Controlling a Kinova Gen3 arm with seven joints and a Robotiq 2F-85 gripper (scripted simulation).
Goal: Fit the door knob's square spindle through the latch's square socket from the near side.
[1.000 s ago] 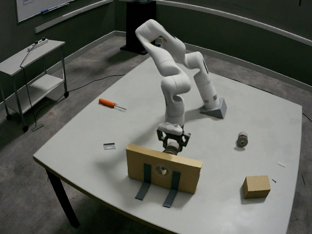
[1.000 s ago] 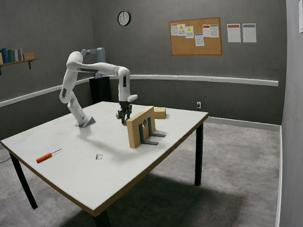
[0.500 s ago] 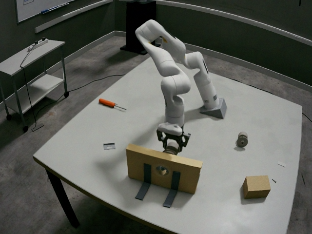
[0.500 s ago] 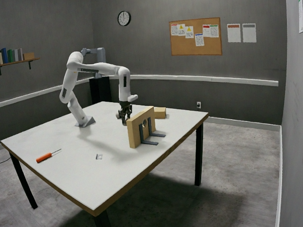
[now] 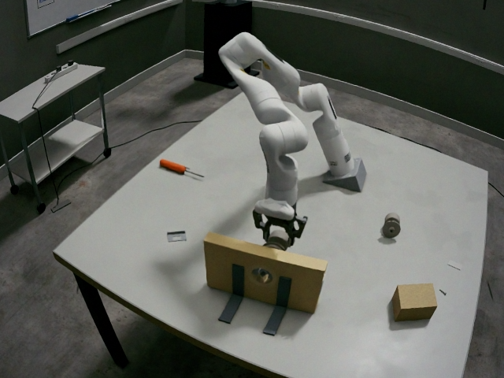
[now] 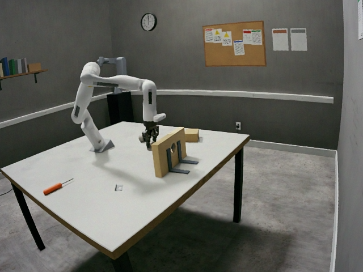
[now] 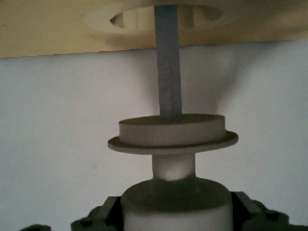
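The board lies 110 mm ahead of my hand, 20 mm to the left of it and 20 mm below it. The rest, counted from my hand: wooden block: 430 mm to the left, 80 mm below, 40 mm behind.
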